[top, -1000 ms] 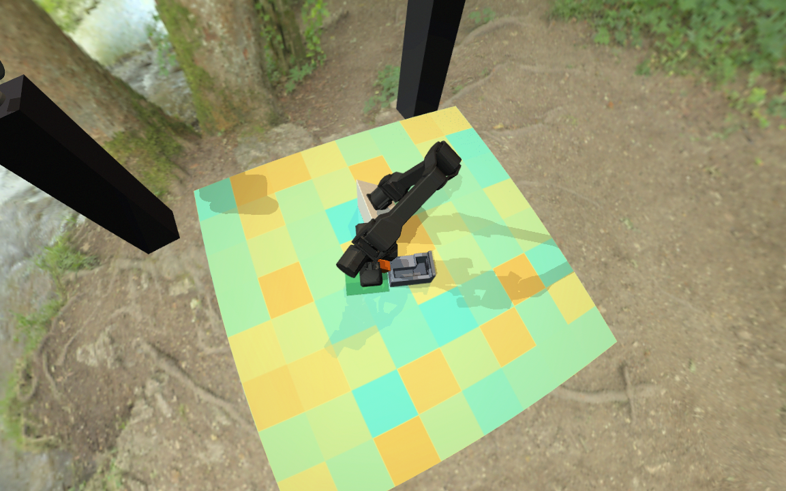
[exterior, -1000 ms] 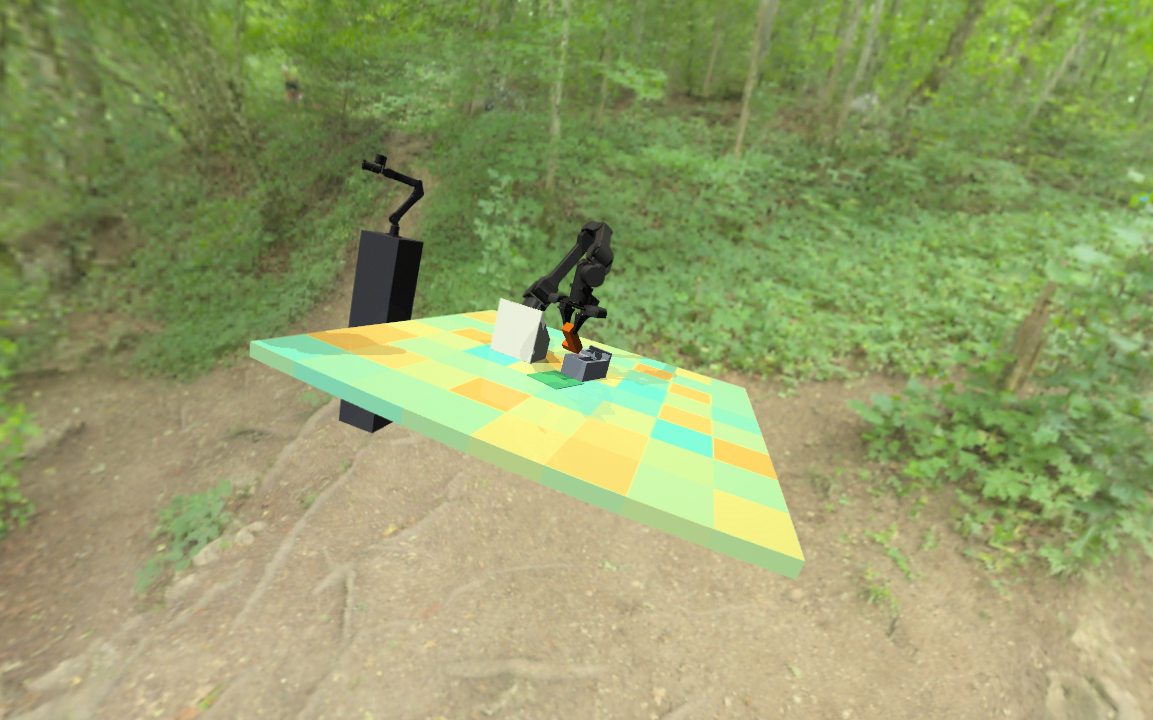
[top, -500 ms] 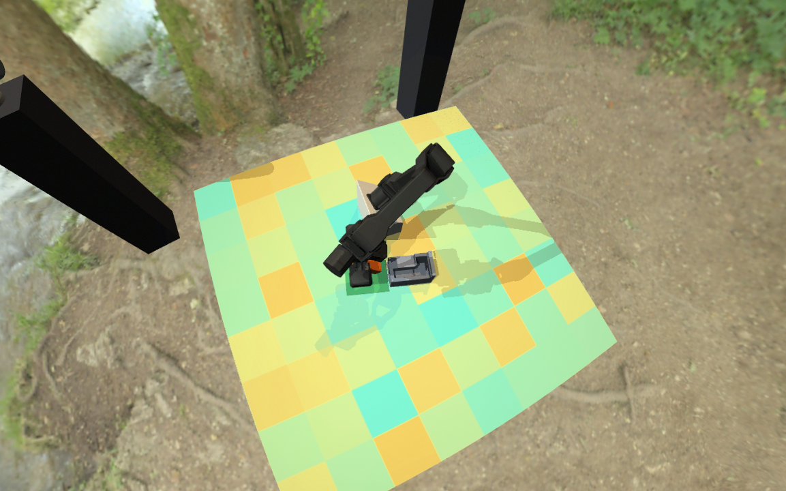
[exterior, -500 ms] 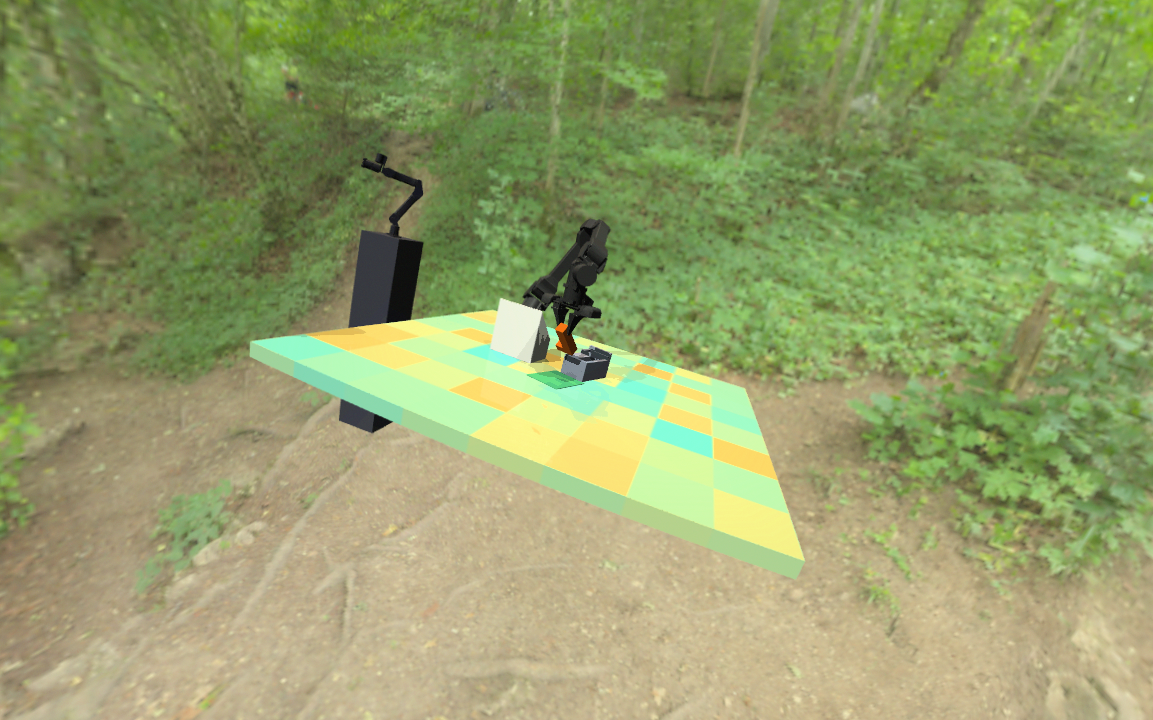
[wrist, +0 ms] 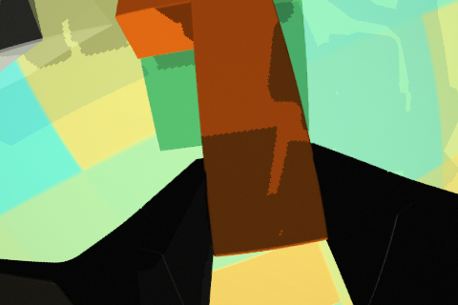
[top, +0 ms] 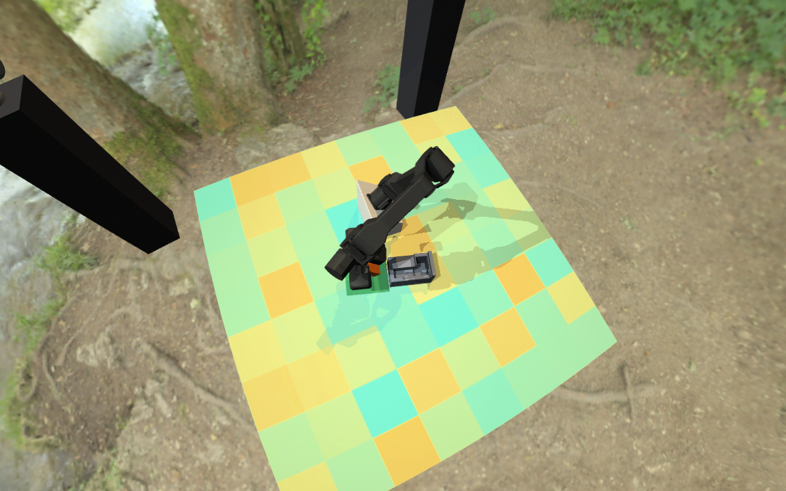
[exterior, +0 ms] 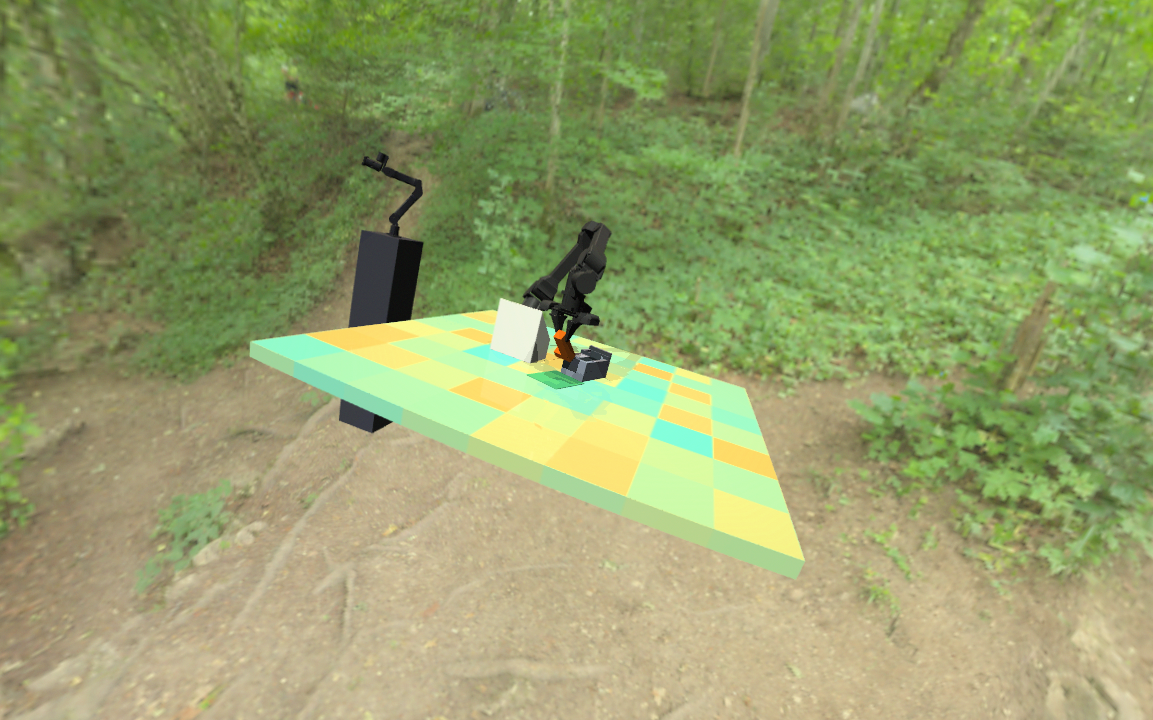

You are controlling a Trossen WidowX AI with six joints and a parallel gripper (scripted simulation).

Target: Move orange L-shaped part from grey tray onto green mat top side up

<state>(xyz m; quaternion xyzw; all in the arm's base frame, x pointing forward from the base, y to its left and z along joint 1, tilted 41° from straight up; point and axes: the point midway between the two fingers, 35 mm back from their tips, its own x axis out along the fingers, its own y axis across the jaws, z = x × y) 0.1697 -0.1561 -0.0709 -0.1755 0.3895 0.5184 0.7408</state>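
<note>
Now: the green mat 10 mm ahead of my gripper tip, 20 mm to the left of it and 140 mm below it. The rest, counted from my gripper tip: orange L-shaped part (30 mm to the left, 30 mm below).
</note>
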